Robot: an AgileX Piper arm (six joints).
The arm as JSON. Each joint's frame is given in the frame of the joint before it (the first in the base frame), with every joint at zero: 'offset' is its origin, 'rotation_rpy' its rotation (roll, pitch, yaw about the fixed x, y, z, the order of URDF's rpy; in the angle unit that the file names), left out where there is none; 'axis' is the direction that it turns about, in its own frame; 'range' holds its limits. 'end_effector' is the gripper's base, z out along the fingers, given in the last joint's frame.
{
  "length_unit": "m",
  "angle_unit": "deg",
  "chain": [
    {
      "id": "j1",
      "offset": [
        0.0,
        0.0,
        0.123
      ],
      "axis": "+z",
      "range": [
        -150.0,
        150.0
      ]
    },
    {
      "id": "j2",
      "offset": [
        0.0,
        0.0,
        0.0
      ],
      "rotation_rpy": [
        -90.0,
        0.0,
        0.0
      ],
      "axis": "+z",
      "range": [
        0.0,
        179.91
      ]
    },
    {
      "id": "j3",
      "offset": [
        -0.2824,
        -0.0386,
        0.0
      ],
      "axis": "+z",
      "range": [
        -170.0,
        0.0
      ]
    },
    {
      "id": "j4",
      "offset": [
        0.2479,
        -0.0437,
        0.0
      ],
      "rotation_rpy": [
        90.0,
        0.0,
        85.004
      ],
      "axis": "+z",
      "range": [
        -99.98,
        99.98
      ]
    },
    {
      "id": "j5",
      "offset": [
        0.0,
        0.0,
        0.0
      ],
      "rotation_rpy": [
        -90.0,
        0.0,
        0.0
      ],
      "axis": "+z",
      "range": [
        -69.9,
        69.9
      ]
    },
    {
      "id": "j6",
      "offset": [
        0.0,
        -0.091,
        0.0
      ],
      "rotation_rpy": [
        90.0,
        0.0,
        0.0
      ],
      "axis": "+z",
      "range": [
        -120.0,
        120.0
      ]
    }
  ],
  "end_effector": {
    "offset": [
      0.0,
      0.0,
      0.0
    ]
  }
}
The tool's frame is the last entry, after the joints.
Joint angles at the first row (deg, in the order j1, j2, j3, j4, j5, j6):
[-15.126 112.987 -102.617 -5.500 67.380 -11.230]
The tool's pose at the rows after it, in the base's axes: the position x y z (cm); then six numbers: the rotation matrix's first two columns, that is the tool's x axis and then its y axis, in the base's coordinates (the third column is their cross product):
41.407, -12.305, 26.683, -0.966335, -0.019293, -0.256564, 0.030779, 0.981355, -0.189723
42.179, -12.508, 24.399, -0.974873, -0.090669, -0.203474, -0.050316, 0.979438, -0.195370
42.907, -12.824, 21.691, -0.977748, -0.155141, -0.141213, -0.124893, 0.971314, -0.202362
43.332, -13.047, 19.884, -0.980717, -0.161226, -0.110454, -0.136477, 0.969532, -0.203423
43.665, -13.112, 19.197, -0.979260, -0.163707, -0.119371, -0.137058, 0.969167, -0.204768
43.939, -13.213, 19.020, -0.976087, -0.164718, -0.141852, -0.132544, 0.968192, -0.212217
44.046, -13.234, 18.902, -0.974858, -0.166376, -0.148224, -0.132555, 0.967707, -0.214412
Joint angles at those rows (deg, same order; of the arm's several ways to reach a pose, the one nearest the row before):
[-15.127 114.763 -102.445 -7.448 65.490 -12.720]
[-15.127 117.800 -102.443 -7.448 64.858 -16.960]
[-15.127 121.352 -102.445 -8.308 64.114 -20.455]
[-15.126 123.702 -102.444 -9.110 63.368 -20.454]
[-15.126 124.618 -102.443 -9.053 61.935 -20.397]
[-15.184 124.904 -102.443 -9.053 60.274 -20.226]
[-15.183 125.076 -102.445 -9.053 59.703 -20.225]

